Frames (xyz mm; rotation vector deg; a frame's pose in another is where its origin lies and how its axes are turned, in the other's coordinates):
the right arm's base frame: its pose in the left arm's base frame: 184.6 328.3 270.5 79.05 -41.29 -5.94
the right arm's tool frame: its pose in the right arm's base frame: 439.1 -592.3 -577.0 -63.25 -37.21 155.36
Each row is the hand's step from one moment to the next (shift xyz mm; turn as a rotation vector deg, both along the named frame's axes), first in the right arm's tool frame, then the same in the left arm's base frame.
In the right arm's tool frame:
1: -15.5 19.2 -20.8 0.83 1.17 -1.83
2: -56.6 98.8 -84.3 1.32 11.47 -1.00
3: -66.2 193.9 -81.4 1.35 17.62 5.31
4: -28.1 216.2 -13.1 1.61 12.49 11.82
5: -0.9 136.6 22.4 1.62 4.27 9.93
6: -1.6 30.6 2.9 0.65 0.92 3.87
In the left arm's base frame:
1: 31.7 -5.4 -3.0 1.77 1.51 0.07
2: 138.0 -12.4 -29.6 6.70 3.42 -8.81
3: 191.9 -6.6 -108.4 5.31 2.62 -17.48
4: 139.6 12.9 -167.5 -2.59 0.11 -17.08
5: 59.2 15.1 -124.2 -5.72 -0.68 -9.29
6: 15.3 2.7 -26.5 -2.65 -0.37 -3.01

